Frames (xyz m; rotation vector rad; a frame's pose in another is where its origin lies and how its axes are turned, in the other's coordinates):
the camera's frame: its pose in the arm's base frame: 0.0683 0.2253 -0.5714 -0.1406 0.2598 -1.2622
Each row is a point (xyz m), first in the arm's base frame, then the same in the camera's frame.
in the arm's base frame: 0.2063 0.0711 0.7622
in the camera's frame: 0.0309 -0.2481 1.3262
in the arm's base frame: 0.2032 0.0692 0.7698
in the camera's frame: 0.0310 -0.2534 1.3327
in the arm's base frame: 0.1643 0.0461 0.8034
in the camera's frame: 0.0383 -0.3045 1.3554
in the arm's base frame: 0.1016 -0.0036 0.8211
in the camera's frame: 0.0660 -0.3815 1.3574
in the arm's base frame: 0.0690 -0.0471 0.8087
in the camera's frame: 0.0998 -0.4216 1.3384
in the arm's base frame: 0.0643 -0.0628 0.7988
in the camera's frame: 0.1146 -0.4282 1.3282
